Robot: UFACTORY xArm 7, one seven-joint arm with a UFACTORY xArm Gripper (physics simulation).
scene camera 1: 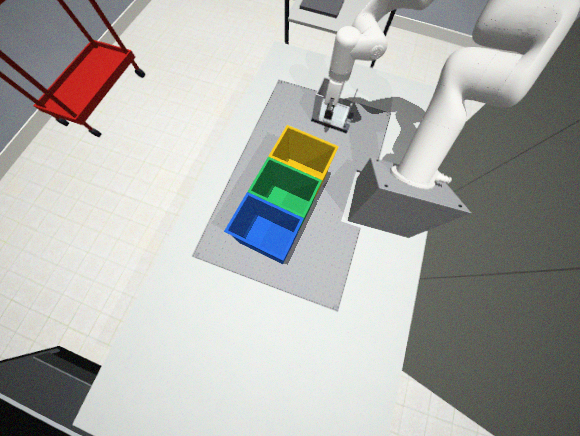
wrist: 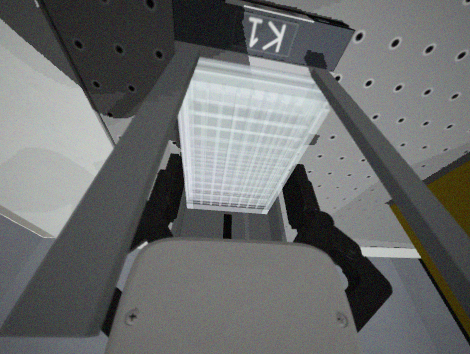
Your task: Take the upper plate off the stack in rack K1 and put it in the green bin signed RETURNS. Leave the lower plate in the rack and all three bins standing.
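Where they show: gripper, between the fingertips: [scene camera 1: 330, 110] [wrist: 236, 170]; arm's base, origin of its link: [scene camera 1: 411, 178].
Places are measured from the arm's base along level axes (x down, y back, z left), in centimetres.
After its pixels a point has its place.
Rack K1 [scene camera 1: 336, 128] @[x 19.0, y -24.8, z -26.3 cm] [wrist: 322, 42] @[x 18.1, y -20.9, z -27.5 cm] stands at the far end of the grey mat, its label at the top of the wrist view. The clear upper plate [scene camera 1: 342, 114] @[x 15.3, y -24.2, z -30.5 cm] [wrist: 245, 130] @[x 15.2, y -25.0, z -31.4 cm] lies in it on the stack; the lower plate cannot be told apart beneath it. My gripper [scene camera 1: 340, 113] @[x 15.8, y -29.3, z -31.5 cm] [wrist: 236, 170] @[x 15.8, y -29.3, z -31.5 cm] is open and empty, with one black finger on either side of the stack in the wrist view; the exact fingertip height is unclear. The green bin [scene camera 1: 287, 175] @[x 6.8, y -35.7, z 7.1 cm] stands upright between the yellow bin [scene camera 1: 305, 147] @[x 8.2, y -33.3, z -5.8 cm] [wrist: 452, 200] @[x 16.9, y -33.7, z -6.1 cm] and the blue bin [scene camera 1: 272, 234] @[x 19.6, y -35.7, z 24.3 cm]. The RETURNS sign does not show.
The yellow bin is the nearest one to the rack. Two grey rack rails [wrist: 115, 170] [wrist: 385, 155] @[x 10.5, y -22.2, z -27.2 cm] flank the gripper in the wrist view. The perforated grey mat [scene camera 1: 320, 270] @[x 19.8, y -16.1, z 31.2 cm] lies under rack and bins. The arm's grey base block [scene camera 1: 405, 210] @[x 0.1, y -0.2, z 10.5 cm] stands to the right of the bins.
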